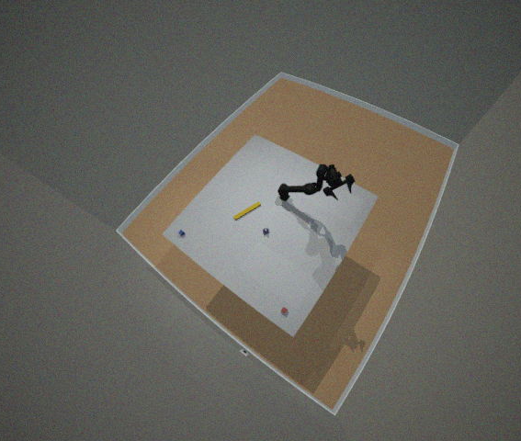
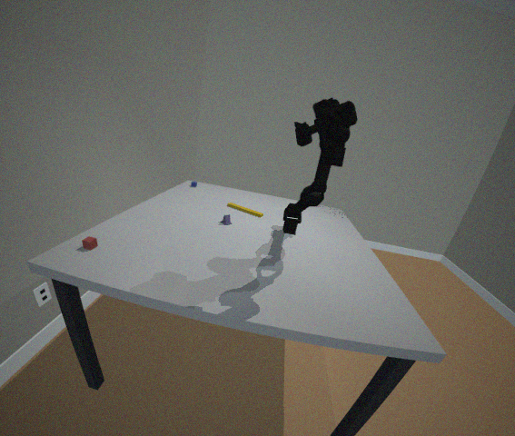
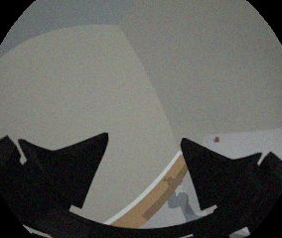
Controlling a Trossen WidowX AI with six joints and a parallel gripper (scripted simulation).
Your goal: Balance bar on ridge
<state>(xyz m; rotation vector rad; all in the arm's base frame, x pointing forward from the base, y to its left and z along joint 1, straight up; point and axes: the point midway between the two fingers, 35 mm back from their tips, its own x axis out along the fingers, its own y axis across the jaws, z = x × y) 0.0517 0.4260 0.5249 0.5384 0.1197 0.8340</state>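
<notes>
Now: gripper tip 20 cm short of the yellow bar, 63 cm to the left of it and 52 cm above it. Round my gripper tip: small red cube: 67 cm ahead, 5 cm to the left, 51 cm below; small blue cube: 67 cm ahead, 95 cm to the right, 51 cm below.
</notes>
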